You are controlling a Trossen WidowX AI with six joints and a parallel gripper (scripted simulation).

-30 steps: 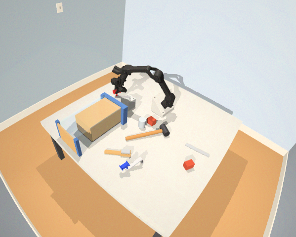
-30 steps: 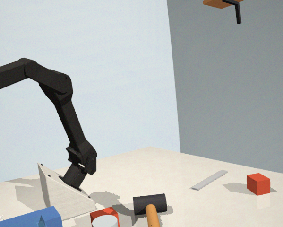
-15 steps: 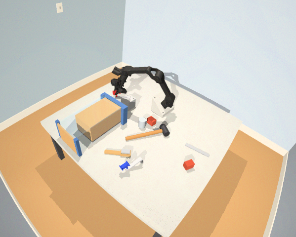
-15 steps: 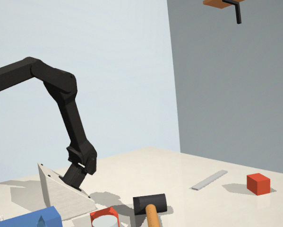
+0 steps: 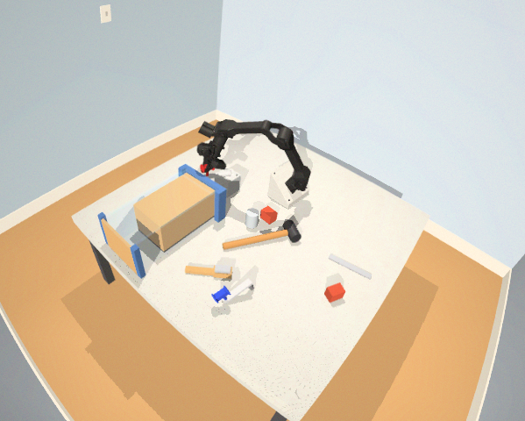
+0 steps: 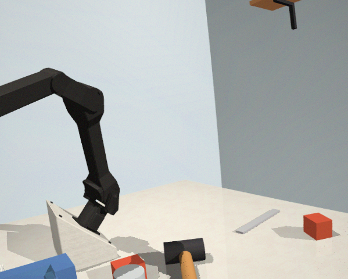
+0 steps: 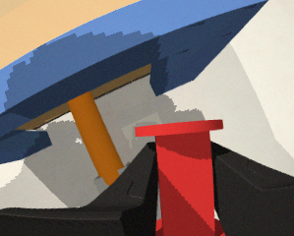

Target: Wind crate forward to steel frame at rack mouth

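My gripper tip is now 60 mm short of the blue frame, 50 mm to the right of it and 30 mm above it. Also, from my gripper tip: grey crank bar: 50 mm behind, 30 mm to the left, 30 mm below; grey winch: 110 mm behind, 100 mm below, 60 mm to the left; red knob: 10 mm to the left, 10 mm behind.
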